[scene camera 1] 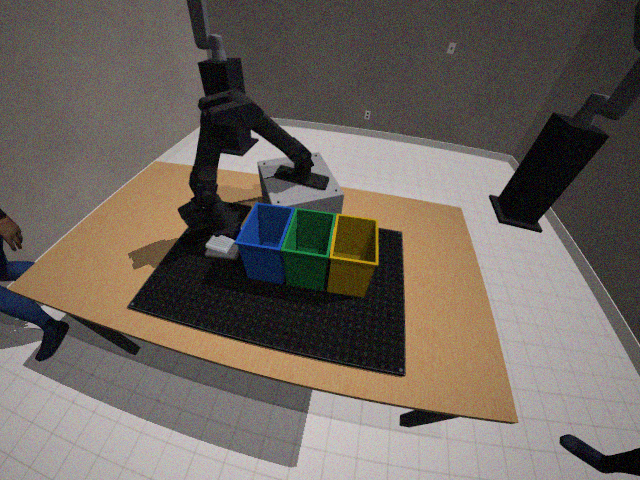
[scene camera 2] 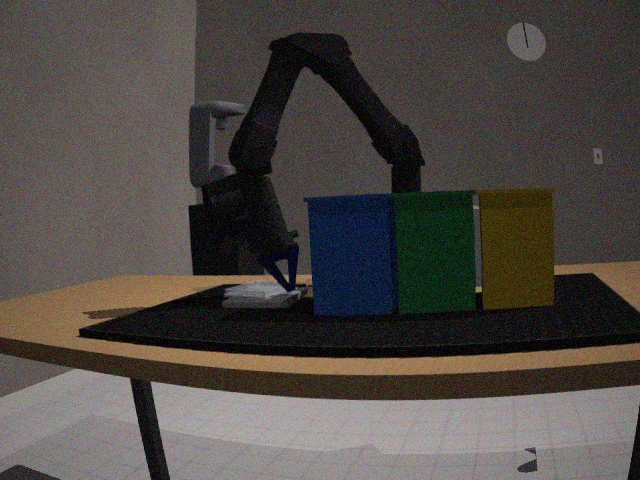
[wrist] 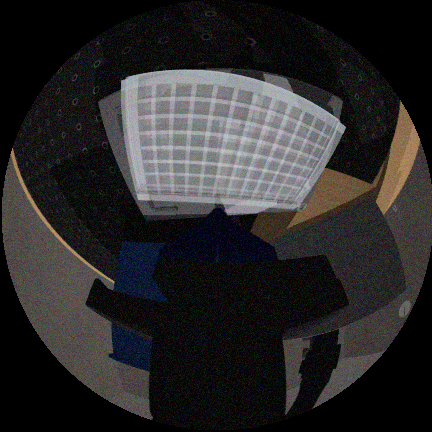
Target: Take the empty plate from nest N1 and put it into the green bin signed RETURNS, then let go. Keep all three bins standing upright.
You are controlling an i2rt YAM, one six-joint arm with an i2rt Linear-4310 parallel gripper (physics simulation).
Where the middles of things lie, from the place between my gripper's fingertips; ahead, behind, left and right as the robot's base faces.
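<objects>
Here is the gridded plate (scene camera 2: 261,290), and my hand is 60 mm to the left of it.
</objects>
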